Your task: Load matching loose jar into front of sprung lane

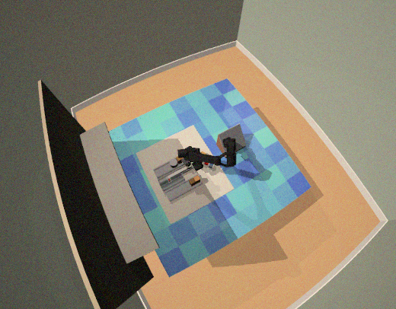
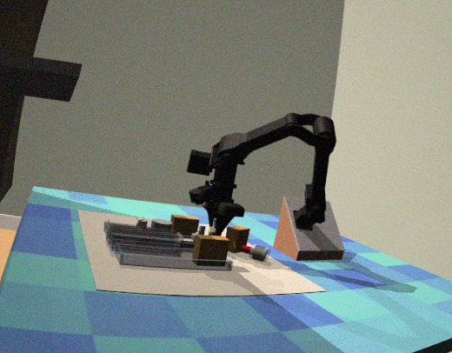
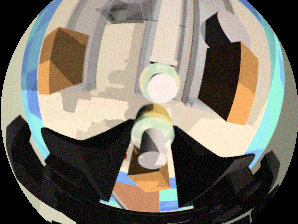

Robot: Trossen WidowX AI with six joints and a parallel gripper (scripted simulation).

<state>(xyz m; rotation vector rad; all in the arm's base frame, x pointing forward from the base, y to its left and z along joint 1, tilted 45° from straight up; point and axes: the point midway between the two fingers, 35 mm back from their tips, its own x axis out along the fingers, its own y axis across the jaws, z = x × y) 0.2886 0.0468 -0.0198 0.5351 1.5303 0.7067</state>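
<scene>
The grey lane rack is 18 cm ahead of my gripper tip, 4 cm to the left of it and 3 cm below it.
</scene>
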